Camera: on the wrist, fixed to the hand. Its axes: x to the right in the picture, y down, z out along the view.
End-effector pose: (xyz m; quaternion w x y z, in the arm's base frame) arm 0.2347 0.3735 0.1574 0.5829 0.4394 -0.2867 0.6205
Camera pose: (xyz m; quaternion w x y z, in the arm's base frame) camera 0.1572 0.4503 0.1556 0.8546 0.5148 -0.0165 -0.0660
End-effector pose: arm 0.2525 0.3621 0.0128 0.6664 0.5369 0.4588 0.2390
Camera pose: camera 0.2045 0.4472 0.0613 0.7360 0.0014 0.5961 -0.3208
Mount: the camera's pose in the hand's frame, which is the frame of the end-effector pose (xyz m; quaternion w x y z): 0.0295 0.0633 -0.0838 0.6881 -0.1046 -0.1130 -0.7091
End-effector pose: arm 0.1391 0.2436 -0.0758 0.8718 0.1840 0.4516 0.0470
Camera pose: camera 0.0943 0.3330 -0.1195 0.7035 -0.2795 0.3378 -0.5594
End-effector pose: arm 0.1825 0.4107 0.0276 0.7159 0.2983 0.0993 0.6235
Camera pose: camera 0.0926 0.4670 0.0020 0.9771 0.1304 0.1337 -0.1019
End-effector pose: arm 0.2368 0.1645 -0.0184 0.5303 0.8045 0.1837 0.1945
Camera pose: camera 0.2252 0.2214 0.0739 0.6077 0.3898 0.6166 -0.3139
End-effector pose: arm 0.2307 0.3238 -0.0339 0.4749 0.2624 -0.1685 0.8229
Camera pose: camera 0.1407 0.3572 -0.0857 0.9187 0.3434 -0.0696 0.1822
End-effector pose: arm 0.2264 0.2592 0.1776 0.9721 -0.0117 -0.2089 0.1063
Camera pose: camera 0.2741 0.3291 0.1088 0.7194 0.0504 -0.2730 -0.6367
